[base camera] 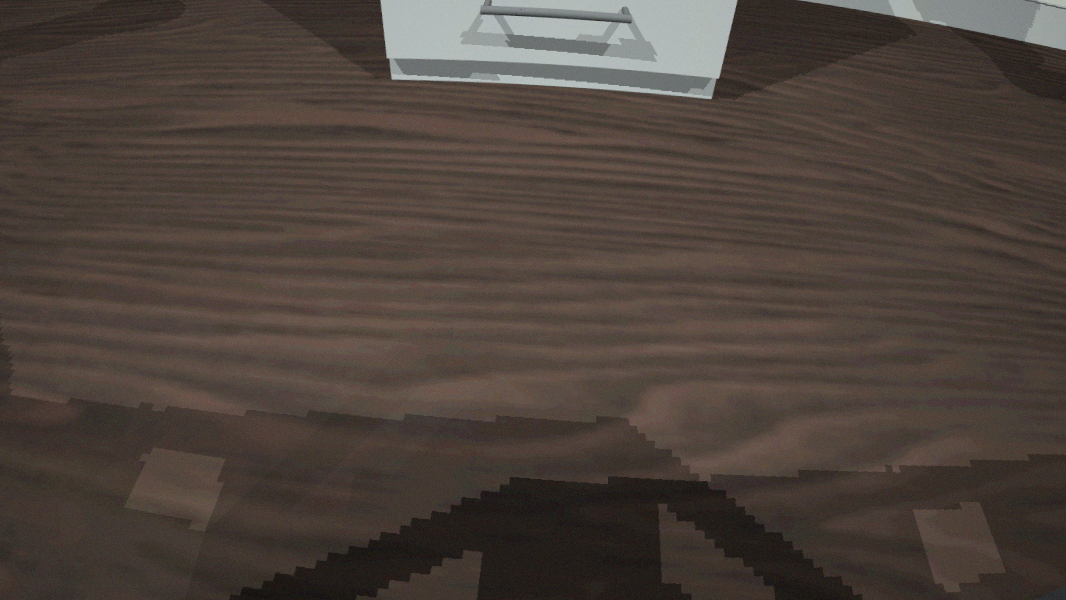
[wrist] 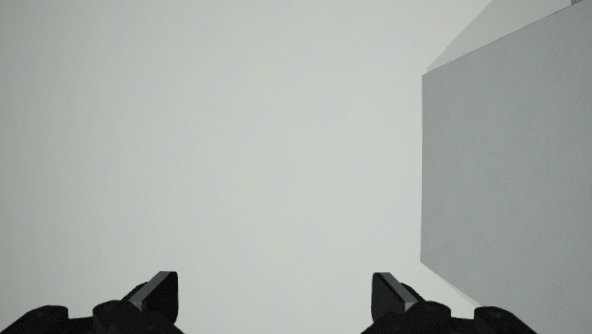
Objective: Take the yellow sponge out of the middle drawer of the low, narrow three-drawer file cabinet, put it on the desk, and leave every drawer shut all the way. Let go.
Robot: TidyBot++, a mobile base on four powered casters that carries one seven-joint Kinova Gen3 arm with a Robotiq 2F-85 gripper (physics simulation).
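Places are measured from the arm's base along level axes (x right, y ahead, z up), in metres.
Pixels of known places: gripper, fingertip midpoint: (wrist: pixel 275 294).
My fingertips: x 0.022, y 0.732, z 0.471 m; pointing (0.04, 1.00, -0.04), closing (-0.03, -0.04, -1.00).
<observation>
Behind a point stands the place of what it marks.
The lower front of the white file cabinet (base camera: pixel 440 44) @[z -0.336, x -0.094, y 0.811 m] is at the top of the base camera view, with the grey bar handle (base camera: pixel 555 14) @[z -0.280, x 0.042, y 0.766 m] of its lowest drawer. The middle and top drawers do not show there. In the wrist view a flat grey face, seemingly the cabinet's top (wrist: pixel 505 165) @[z 0.124, x 0.083, y 1.046 m], fills the right side. My gripper (wrist: pixel 275 294) @[z 0.471, x 0.022, y 0.732 m] is open and empty, its fingers wide apart at the bottom of the wrist view, to the left of that face in the picture. The yellow sponge and the desk do not show in either view.
A plain pale wall (wrist: pixel 250 140) @[z 0.505, x 0.151, y 1.356 m] fills the middle and left of the wrist view. In the base camera view the dark wood floor (base camera: pixel 522 260) @[z -0.396, x 0.008, y 0.483 m] lies before the cabinet, with the robot's shadow on it. A pale wall strip (base camera: pixel 962 18) @[z -0.374, x 0.956, y 1.273 m] shows at the top right.
</observation>
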